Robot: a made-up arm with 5 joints.
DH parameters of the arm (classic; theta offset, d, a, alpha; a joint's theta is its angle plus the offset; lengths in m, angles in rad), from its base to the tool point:
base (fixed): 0 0.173 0 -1.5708
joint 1: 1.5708 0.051 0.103 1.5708
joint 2: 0 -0.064 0.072 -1.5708
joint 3: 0 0.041 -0.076 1.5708
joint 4: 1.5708 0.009 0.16 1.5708
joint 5: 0.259 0 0.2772 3.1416
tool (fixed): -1.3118 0.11 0 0
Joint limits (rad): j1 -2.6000..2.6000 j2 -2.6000..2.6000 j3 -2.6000..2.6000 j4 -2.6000..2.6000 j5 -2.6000..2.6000
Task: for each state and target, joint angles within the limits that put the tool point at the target. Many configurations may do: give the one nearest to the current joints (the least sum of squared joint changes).
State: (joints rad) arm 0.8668 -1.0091 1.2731 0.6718 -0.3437
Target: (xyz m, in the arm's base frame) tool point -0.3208 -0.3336 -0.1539
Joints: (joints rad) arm 1.3464 -1.5861 2.0335 0.6775 0.2204
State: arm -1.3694 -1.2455 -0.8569 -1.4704 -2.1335
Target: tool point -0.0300 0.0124 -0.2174
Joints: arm -0.7922 -1.3463 -0.6251 -1.2886 -2.6000
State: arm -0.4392 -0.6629 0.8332 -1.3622 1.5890
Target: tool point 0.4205 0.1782 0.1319
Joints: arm -1.0677 -0.2774 0.6535 -1.0929 1.4045
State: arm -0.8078 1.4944 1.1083 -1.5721 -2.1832
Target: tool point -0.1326 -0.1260 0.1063
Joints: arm -0.7601 1.6263 1.1931 -1.4986 -2.1684
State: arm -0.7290 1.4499 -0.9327 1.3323 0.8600
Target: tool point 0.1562 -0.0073 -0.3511
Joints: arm -1.1648 2.0342 -1.4473 1.9400 0.4485
